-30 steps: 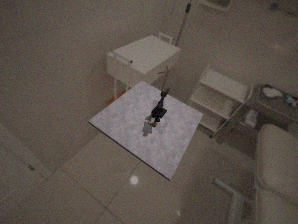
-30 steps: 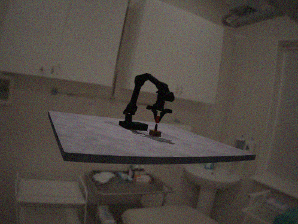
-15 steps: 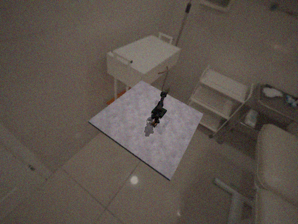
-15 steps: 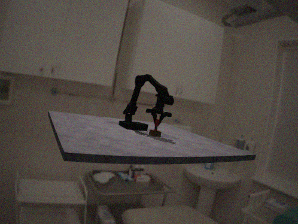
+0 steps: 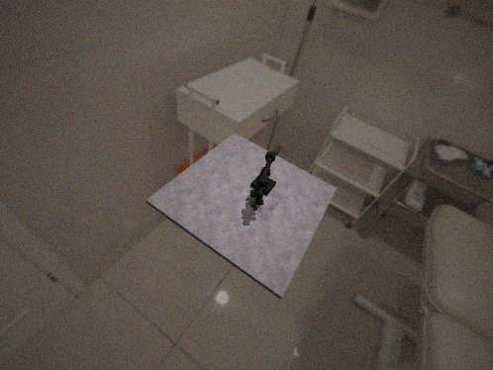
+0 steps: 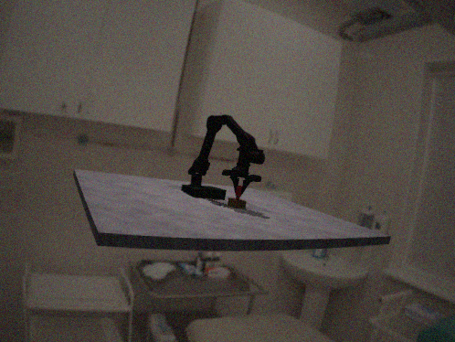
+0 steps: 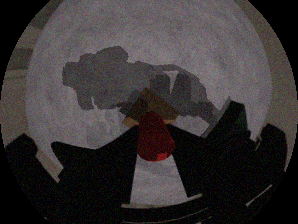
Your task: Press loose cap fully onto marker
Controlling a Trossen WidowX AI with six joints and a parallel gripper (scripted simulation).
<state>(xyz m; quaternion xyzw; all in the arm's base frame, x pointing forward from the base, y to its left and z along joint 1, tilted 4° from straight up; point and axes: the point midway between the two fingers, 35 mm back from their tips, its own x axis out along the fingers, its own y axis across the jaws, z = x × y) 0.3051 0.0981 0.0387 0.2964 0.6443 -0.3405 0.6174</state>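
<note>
My gripper tip is now 10 mm below the red cap. Round my gripper tip: brown holder block 50 mm below.
</note>
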